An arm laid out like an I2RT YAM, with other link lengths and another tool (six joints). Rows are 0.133 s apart.
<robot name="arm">
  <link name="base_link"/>
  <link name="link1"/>
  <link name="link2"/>
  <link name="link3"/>
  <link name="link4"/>
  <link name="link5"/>
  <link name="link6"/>
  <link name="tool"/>
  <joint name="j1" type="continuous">
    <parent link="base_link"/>
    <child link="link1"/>
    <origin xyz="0 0 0.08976"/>
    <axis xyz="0 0 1"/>
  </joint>
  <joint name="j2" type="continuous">
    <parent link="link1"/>
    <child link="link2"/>
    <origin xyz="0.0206 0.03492 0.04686"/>
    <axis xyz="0 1 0"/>
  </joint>
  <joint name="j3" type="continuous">
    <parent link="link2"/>
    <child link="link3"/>
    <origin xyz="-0.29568 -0.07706 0"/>
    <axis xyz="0 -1 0"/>
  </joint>
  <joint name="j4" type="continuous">
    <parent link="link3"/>
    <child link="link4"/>
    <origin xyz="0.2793 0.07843 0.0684"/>
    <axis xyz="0 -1 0"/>
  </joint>
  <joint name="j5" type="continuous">
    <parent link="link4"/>
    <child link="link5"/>
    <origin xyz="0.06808 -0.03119 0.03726"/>
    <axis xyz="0 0 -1"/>
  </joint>
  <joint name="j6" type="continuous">
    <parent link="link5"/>
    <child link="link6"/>
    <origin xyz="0.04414 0 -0.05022"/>
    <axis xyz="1 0 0"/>
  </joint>
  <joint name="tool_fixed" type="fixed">
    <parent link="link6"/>
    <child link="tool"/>
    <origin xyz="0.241 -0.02 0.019" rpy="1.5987 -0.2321 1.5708"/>
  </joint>
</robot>
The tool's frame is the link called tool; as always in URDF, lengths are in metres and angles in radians. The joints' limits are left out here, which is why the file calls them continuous.
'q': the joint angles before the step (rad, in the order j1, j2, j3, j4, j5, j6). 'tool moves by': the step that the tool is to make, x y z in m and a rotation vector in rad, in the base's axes. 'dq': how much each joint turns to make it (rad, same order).
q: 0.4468, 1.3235, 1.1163, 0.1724, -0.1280, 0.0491
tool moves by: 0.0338, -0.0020, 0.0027, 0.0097, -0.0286, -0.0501
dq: -0.0064, 0.1000, 0.0525, 0.0772, 0.0438, -0.0027
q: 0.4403, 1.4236, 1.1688, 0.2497, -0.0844, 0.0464
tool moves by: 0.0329, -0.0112, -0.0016, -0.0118, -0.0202, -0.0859
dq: 0.0001, 0.0888, 0.0572, 0.0441, 0.0860, -0.0194
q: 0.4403, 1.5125, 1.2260, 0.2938, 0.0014, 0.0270
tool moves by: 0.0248, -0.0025, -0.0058, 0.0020, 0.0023, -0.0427
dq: -0.0016, 0.0772, 0.0573, 0.0187, 0.0411, 0.0025
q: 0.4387, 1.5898, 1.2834, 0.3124, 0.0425, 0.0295
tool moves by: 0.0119, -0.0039, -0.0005, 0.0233, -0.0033, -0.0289
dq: 0.0001, 0.0359, 0.0225, 0.0251, 0.0292, 0.0194
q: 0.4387, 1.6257, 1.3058, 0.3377, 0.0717, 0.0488
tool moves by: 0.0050, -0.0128, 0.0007, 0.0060, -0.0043, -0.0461
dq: -0.0017, 0.0050, 0.0005, 0.0106, 0.0445, 0.0027
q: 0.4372, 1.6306, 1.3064, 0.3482, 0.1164, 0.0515
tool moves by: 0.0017, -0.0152, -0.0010, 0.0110, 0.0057, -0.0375
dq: -0.0095, -0.0091, -0.0095, -0.0017, 0.0283, 0.0118
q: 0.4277, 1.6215, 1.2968, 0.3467, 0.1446, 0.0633
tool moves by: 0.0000, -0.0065, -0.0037, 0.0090, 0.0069, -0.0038
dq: -0.0119, -0.0078, -0.0152, 0.0032, -0.0078, 0.0113
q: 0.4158, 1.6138, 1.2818, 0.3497, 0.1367, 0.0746
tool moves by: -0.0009, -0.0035, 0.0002, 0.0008, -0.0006, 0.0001
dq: -0.0074, -0.0076, -0.0081, 0.0013, -0.0075, 0.0006
